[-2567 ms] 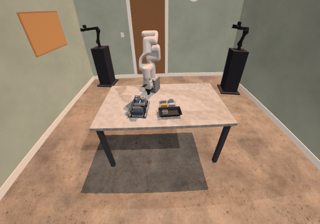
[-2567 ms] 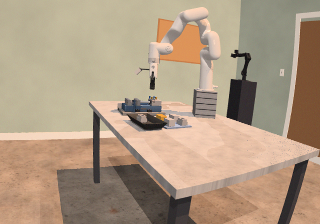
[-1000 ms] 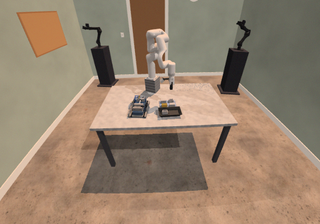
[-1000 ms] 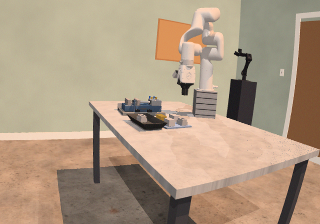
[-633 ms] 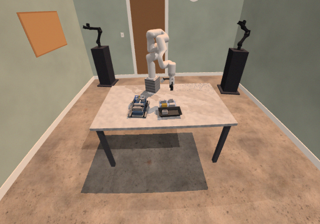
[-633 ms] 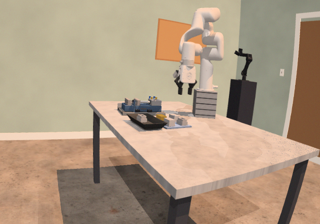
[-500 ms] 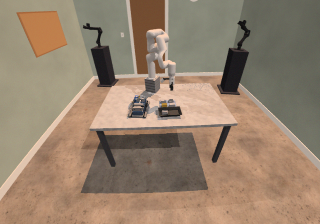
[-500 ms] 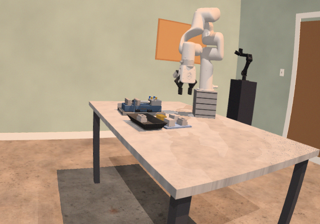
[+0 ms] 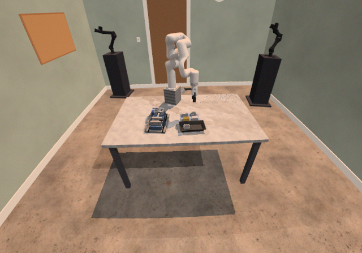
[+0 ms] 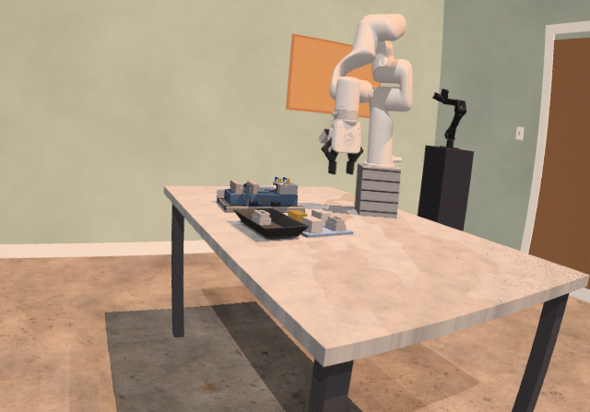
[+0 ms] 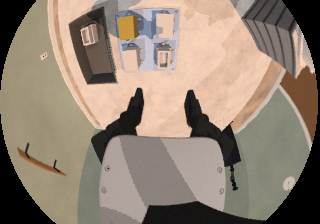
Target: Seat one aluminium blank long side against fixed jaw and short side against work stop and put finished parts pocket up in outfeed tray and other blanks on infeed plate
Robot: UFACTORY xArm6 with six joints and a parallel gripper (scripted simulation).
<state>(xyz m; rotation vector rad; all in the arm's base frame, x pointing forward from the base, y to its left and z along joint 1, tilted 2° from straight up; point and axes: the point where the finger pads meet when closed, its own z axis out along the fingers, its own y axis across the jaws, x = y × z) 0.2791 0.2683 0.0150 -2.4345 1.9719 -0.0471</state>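
My hand is 17 cm above the brass blank, 11 cm short of it and 7 cm to the left of it. The rest, counted from my hand: blue vise (34 cm to the right, 17 cm ahead, 16 cm below).
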